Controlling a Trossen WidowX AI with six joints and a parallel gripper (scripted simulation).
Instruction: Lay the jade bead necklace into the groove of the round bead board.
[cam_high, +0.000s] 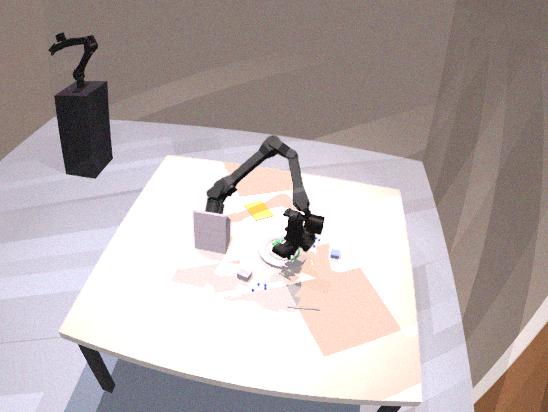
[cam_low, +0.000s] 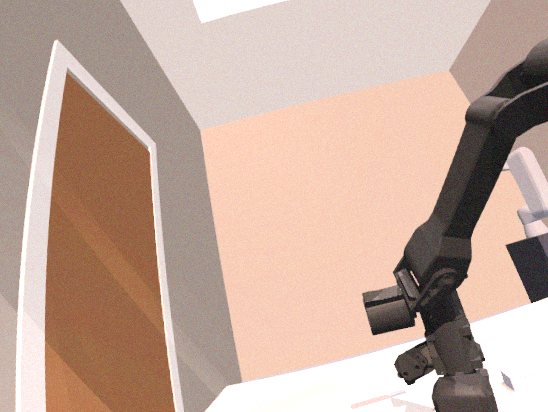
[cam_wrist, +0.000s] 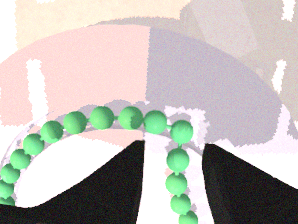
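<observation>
Now: the round white bead board 30 mm behind my gripper tip, 40 mm to the left of it and 10 mm below it. The rest, counted from my gripper tip: thin rod 80 mm ahead, 240 mm to the right, 10 mm below; then blue block 180 mm ahead, 70 mm to the left, 10 mm below; then cream block 90 mm ahead, 290 mm to the left.
</observation>
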